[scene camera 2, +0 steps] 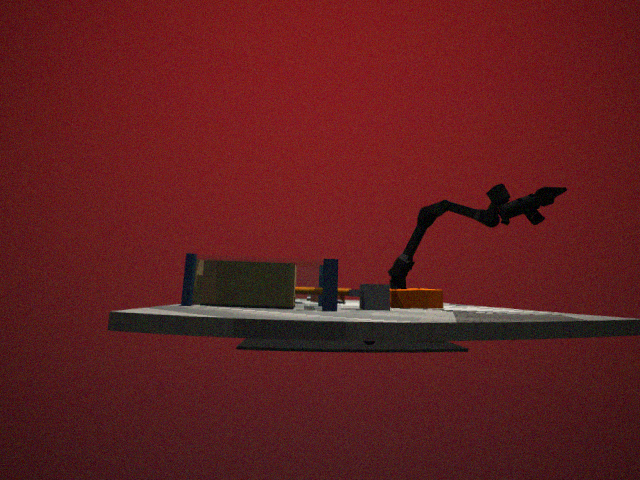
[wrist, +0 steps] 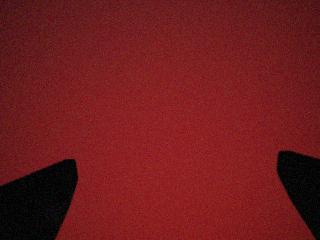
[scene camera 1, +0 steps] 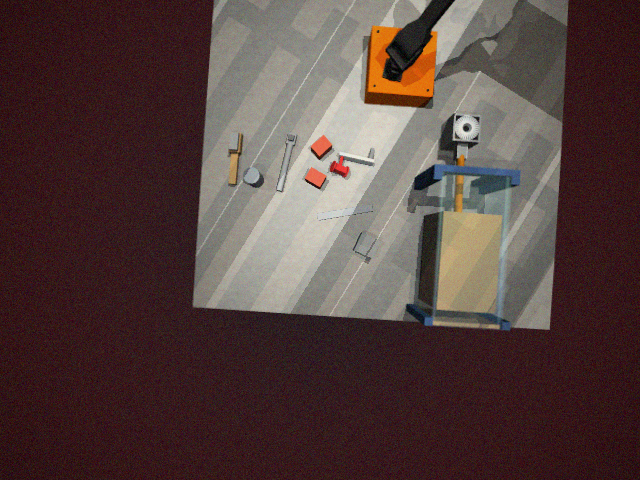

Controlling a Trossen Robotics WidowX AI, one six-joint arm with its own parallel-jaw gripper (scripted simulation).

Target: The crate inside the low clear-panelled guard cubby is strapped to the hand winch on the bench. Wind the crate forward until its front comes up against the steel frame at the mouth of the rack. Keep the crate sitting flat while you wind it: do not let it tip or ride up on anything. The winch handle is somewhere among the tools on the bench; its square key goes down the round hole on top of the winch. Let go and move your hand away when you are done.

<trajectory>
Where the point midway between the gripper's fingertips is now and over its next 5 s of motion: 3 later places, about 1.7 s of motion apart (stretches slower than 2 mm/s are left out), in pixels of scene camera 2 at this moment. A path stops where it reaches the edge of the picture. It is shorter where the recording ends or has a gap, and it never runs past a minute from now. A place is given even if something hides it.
My gripper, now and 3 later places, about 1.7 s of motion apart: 560,191; 362,213; 333,289; 334,301
</trajectory>
